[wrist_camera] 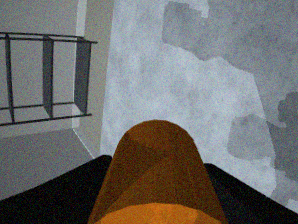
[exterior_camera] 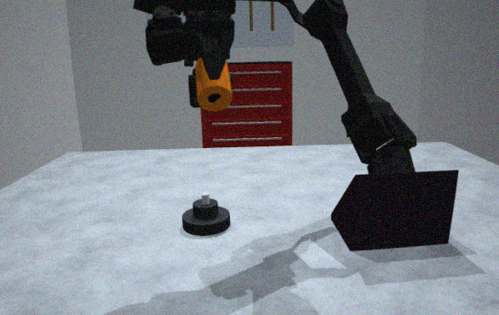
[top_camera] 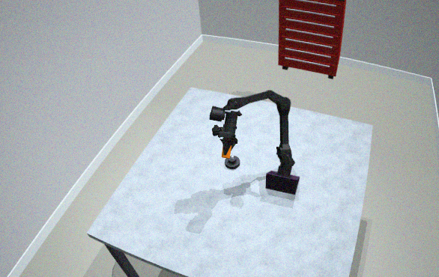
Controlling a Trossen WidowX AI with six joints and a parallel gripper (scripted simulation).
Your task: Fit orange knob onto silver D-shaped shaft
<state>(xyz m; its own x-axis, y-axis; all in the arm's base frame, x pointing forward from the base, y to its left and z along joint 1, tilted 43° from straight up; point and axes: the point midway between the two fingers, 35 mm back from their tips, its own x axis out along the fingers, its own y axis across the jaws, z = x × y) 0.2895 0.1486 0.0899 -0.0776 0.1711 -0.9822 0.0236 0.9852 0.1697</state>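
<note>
My gripper tip is 3 cm to the left of the orange knob and 2 cm below it. The rest, counted from my gripper tip: round dark pedestal: 21 cm below, 17 cm to the right, 2 cm ahead.
</note>
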